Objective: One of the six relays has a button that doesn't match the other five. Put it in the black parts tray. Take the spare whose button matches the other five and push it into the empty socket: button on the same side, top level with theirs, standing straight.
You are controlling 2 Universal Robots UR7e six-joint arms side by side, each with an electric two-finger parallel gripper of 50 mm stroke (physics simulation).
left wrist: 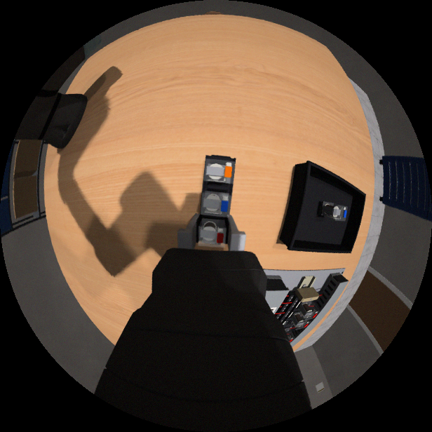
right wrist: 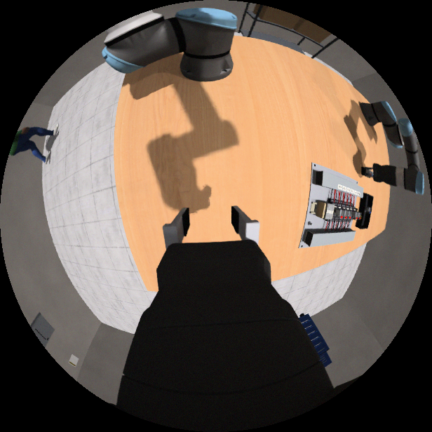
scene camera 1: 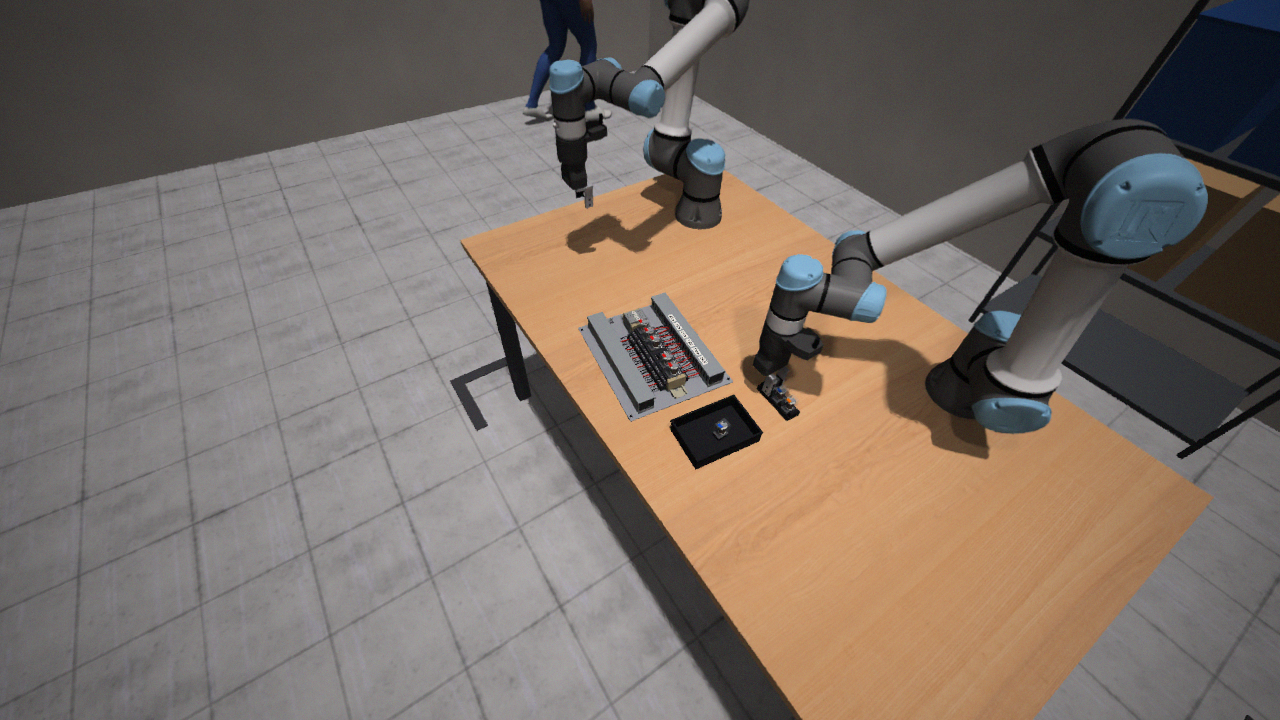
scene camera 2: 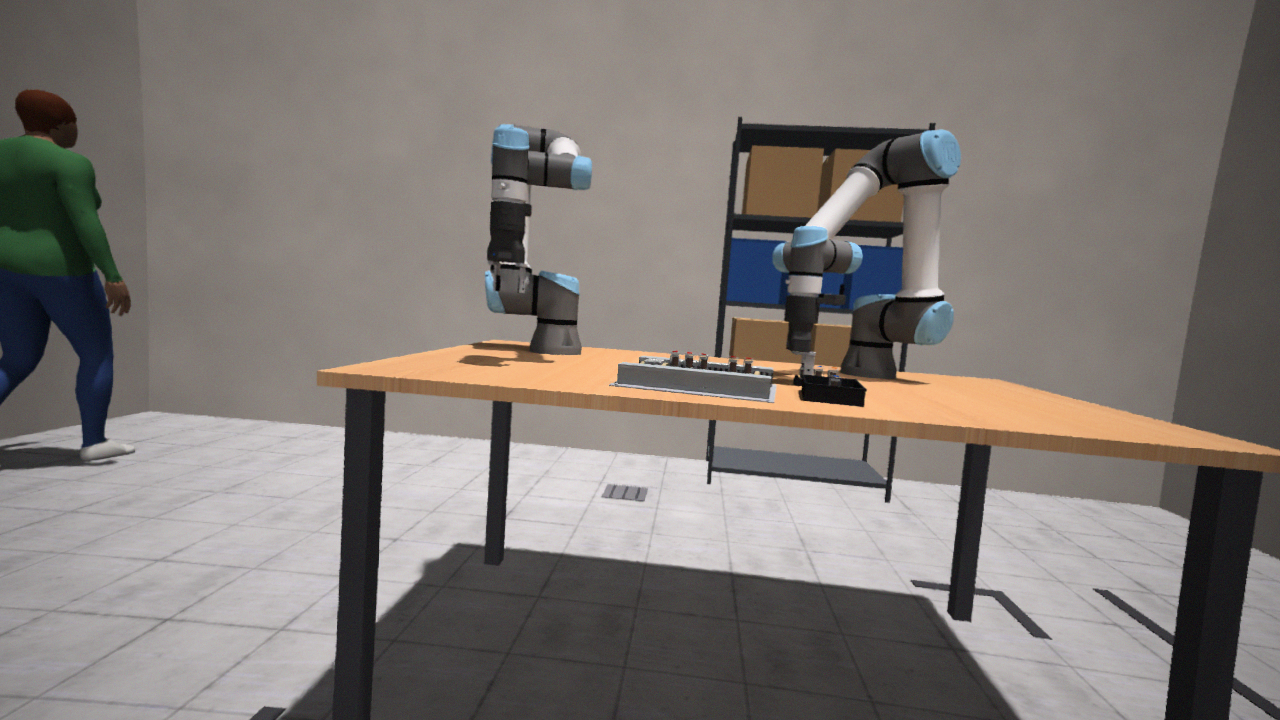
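Pixels of known places: left gripper, fingertip midpoint: (scene camera 1: 771,389); right gripper, fingertip midpoint: (scene camera 1: 584,201) (scene camera 2: 508,291); left arm's base, link origin: (scene camera 1: 959,392) (scene camera 2: 867,375); right arm's base, link origin: (scene camera 1: 698,215) (scene camera 2: 555,352).
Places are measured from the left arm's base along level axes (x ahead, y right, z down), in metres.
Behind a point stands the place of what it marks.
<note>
My left gripper (scene camera 1: 771,385) @(x 0.394, y 0.215, z -0.016 m) (scene camera 2: 808,363) @(x 0.394, y 0.215, z -0.016 m) (left wrist: 212,222) is shut on the red-button spare relay (left wrist: 210,231), at the end of the black spare holder (scene camera 1: 789,413) @(x 0.406, y 0.142, z -0.019 m) (left wrist: 218,188). I cannot tell whether this relay is raised. The blue-button spare (left wrist: 214,202) and orange-button spare (left wrist: 216,171) stand in the holder. A relay with a blue button (scene camera 1: 721,428) @(x 0.576, y 0.171, z -0.046 m) (left wrist: 334,211) lies in the black parts tray (scene camera 1: 693,440) @(x 0.625, y 0.195, z -0.003 m) (scene camera 2: 832,394) @(x 0.656, y 0.194, z -0.018 m) (left wrist: 303,220). In scene camera 2, five seated relays show, with a gap between the third and fourth from the left. My right gripper (scene camera 1: 586,196) @(x 0.530, y 0.901, z -0.169 m) (scene camera 2: 512,279) @(x 0.530, y 0.901, z -0.169 m) (right wrist: 210,215) is open and empty, high above the table.
The grey relay panel (scene camera 1: 621,363) @(x 0.672, y 0.432, z -0.043 m) (scene camera 2: 693,378) @(x 0.683, y 0.459, z -0.028 m) (right wrist: 307,226) has raised ducts along both sides of the relay row and lies beside the tray. A shelf rack (scene camera 2: 735,179) stands behind the table. A person (scene camera 2: 53,205) stands at the left in scene camera 2.
</note>
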